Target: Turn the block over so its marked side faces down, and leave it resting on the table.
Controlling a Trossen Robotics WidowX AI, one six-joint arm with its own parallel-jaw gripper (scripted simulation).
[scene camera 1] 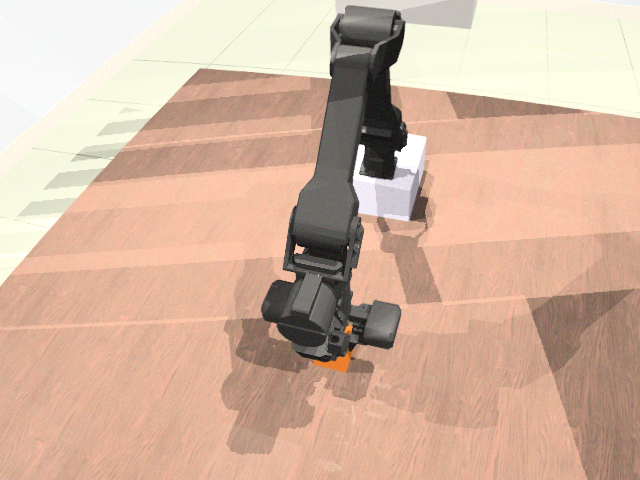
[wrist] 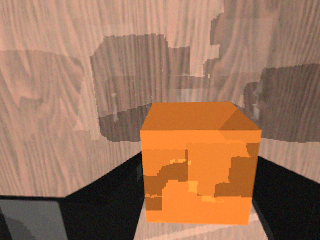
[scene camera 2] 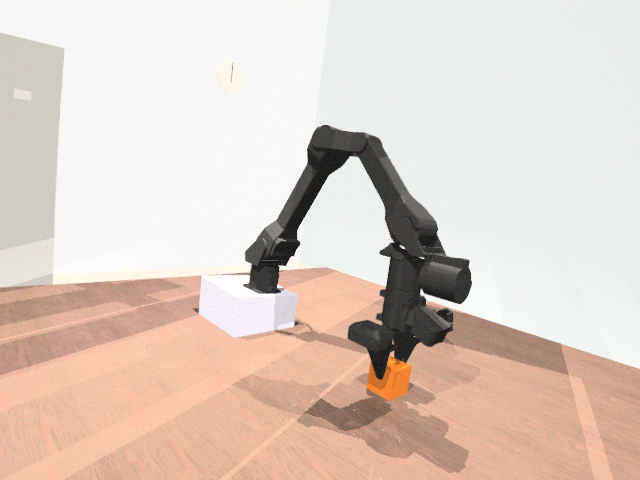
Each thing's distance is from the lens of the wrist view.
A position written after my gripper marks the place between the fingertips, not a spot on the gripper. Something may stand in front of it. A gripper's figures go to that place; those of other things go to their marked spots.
my gripper point(wrist: 193, 158): 11 cm
orange block point(wrist: 199, 159): 9 cm
